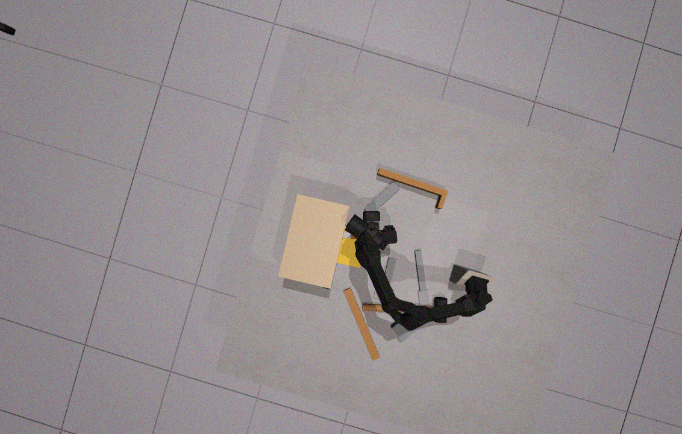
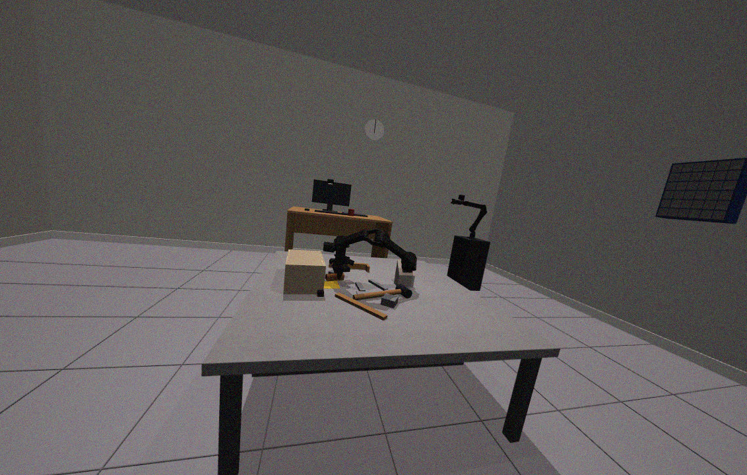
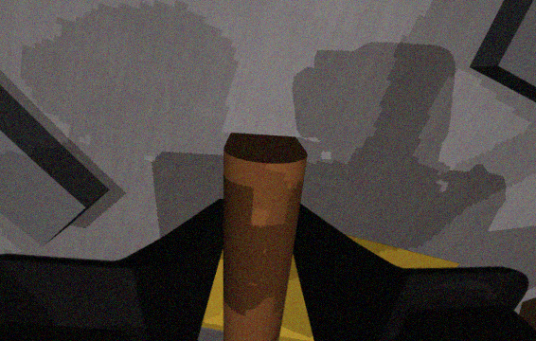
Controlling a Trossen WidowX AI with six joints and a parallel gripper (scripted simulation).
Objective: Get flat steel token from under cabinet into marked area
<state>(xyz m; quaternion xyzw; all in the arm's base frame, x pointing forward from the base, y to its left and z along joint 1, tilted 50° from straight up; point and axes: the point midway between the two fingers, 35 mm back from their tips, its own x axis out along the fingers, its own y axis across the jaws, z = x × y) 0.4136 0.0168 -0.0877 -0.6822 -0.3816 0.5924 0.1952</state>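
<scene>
The grey bar lies 1 cm behind my gripper tip and 15 cm to the right of it. Round my gripper tip: grey l-shaped bracket (12 cm behind, 17 cm to the left); wooden stick (7 cm behind, 35 cm to the left); grey steel token (23 cm ahead, 10 cm to the left).
</scene>
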